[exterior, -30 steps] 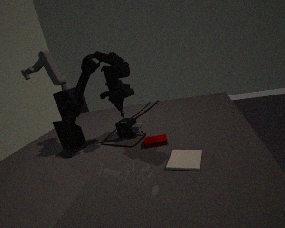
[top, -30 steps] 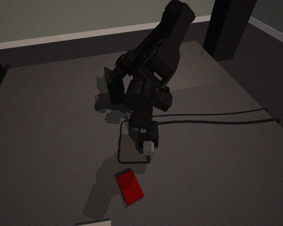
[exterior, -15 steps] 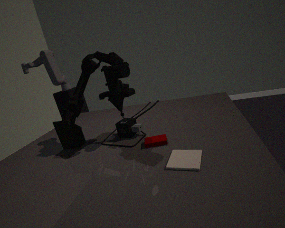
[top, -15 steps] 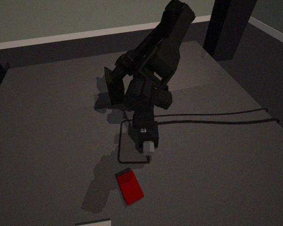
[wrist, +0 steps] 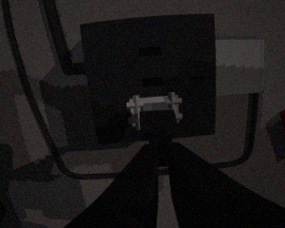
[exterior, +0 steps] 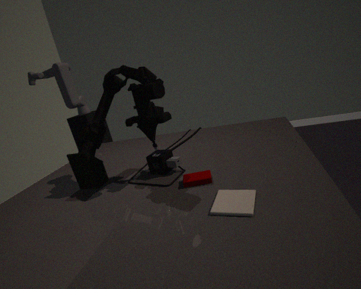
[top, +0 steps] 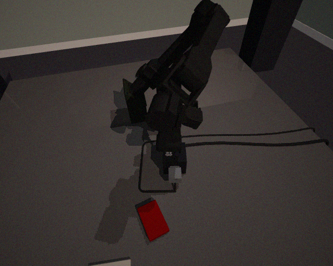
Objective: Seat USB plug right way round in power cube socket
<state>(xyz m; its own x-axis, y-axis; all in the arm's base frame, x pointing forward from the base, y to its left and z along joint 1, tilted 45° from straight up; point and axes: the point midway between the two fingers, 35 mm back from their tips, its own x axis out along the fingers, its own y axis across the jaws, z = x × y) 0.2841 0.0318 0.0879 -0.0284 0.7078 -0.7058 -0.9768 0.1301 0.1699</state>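
Right now my gripper tip is 20 mm above the USB plug. The rest, counted from my gripper tip: white flat pad (310 mm ahead, 210 mm to the right, 130 mm below); red block (180 mm ahead, 120 mm below, 90 mm to the right).
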